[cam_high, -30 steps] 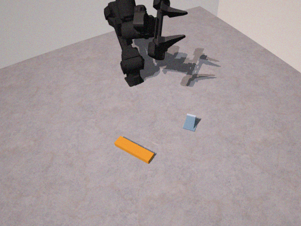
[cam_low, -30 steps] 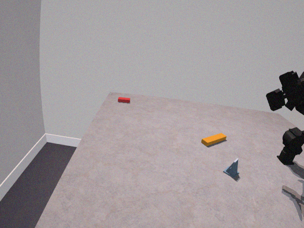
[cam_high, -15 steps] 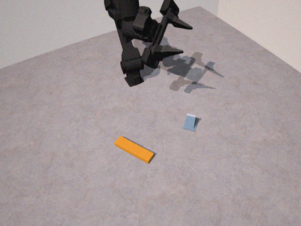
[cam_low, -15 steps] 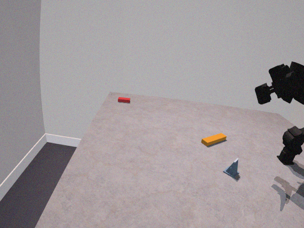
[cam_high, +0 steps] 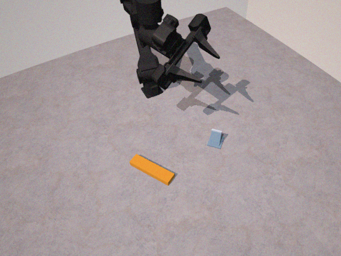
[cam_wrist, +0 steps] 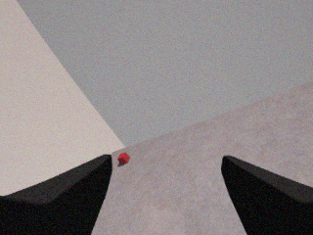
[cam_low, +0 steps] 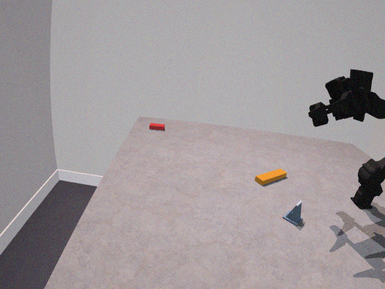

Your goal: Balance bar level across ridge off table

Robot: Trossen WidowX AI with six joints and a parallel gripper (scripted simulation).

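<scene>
Now: the bar 28 cm below my gripper tip and 18 cm to the right of it. Also, from my gripper tip: red block: 54 cm to the right, 42 cm ahead, 28 cm below.
</scene>
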